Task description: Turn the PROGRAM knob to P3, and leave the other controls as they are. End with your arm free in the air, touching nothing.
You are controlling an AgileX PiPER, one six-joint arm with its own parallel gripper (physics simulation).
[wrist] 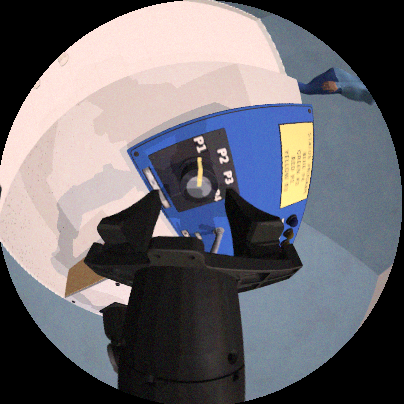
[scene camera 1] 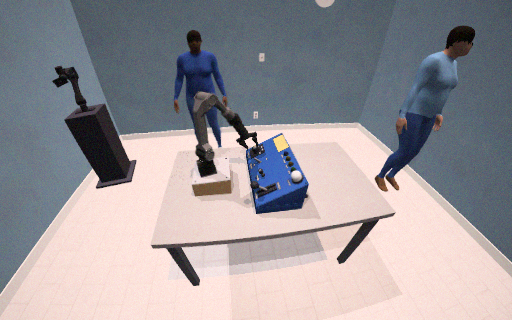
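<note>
The PROGRAM knob [wrist: 199,187] [scene camera 1: 258,149] is round and dark with a grey cap, on a black plate at one end of the blue console [scene camera 1: 274,167] [wrist: 260,135]. In the wrist view its yellow pointer line points at the P1 label [wrist: 199,144]. The labels P2 [wrist: 223,156] and P3 [wrist: 228,177] follow around the knob, and P4 [wrist: 218,195] is partly hidden by the knob. My gripper [wrist: 191,196] [scene camera 1: 251,144] is open, with its fingers apart and nothing between them. It hangs a little above the console at the knob's end.
A metal toggle lever [wrist: 218,239] stands near the knob plate. The console also bears a yellow label [scene camera 1: 281,143] [wrist: 295,165], small dark lamps [scene camera 1: 288,159], a white dome [scene camera 1: 296,176] and a slotted lever [scene camera 1: 267,189]. My arm's base box [scene camera 1: 212,187] is beside the console on the table [scene camera 1: 200,225].
</note>
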